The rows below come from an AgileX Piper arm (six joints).
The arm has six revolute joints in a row. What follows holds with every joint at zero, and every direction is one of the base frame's. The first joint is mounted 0.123 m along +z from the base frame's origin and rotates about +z. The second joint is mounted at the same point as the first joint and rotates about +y. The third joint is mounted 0.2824 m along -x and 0.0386 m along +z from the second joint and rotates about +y. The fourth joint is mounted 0.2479 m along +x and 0.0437 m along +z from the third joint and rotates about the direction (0.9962, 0, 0.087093). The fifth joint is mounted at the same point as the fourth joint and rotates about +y. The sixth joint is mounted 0.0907 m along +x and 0.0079 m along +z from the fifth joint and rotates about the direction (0.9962, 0, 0.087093). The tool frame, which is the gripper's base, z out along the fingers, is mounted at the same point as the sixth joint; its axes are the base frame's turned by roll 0, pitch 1.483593 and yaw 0 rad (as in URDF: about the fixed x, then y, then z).
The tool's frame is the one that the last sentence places.
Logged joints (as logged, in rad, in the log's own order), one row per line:
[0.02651, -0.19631, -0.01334, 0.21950, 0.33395, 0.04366]
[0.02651, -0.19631, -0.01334, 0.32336, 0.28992, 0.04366]
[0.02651, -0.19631, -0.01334, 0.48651, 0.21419, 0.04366]
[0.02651, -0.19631, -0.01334, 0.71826, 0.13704, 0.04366]
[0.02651, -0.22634, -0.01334, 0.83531, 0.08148, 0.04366]
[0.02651, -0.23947, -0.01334, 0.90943, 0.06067, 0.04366]
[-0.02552, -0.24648, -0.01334, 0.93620, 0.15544, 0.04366]
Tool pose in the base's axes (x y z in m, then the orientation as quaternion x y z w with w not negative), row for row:
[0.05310, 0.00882, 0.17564, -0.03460, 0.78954, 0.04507, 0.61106]
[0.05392, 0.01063, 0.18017, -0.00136, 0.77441, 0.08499, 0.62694]
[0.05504, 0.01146, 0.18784, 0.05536, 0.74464, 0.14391, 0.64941]
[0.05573, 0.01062, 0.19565, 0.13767, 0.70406, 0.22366, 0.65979]
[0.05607, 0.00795, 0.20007, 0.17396, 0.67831, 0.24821, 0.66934]
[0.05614, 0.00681, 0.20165, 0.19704, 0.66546, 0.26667, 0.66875]
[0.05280, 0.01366, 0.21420, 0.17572, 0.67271, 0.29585, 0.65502]
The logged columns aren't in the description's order. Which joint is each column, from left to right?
Columns, left to right: joint 3, joint 6, joint 2, joint 4, joint 5, joint 1.
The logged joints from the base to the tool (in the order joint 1, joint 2, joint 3, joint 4, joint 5, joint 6), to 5 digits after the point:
[0.04366, -0.01334, 0.02651, 0.21950, 0.33395, -0.19631]
[0.04366, -0.01334, 0.02651, 0.32336, 0.28992, -0.19631]
[0.04366, -0.01334, 0.02651, 0.48651, 0.21419, -0.19631]
[0.04366, -0.01334, 0.02651, 0.71826, 0.13704, -0.19631]
[0.04366, -0.01334, 0.02651, 0.83531, 0.08148, -0.22634]
[0.04366, -0.01334, 0.02651, 0.90943, 0.06067, -0.23947]
[0.04366, -0.01334, -0.02552, 0.93620, 0.15544, -0.24648]

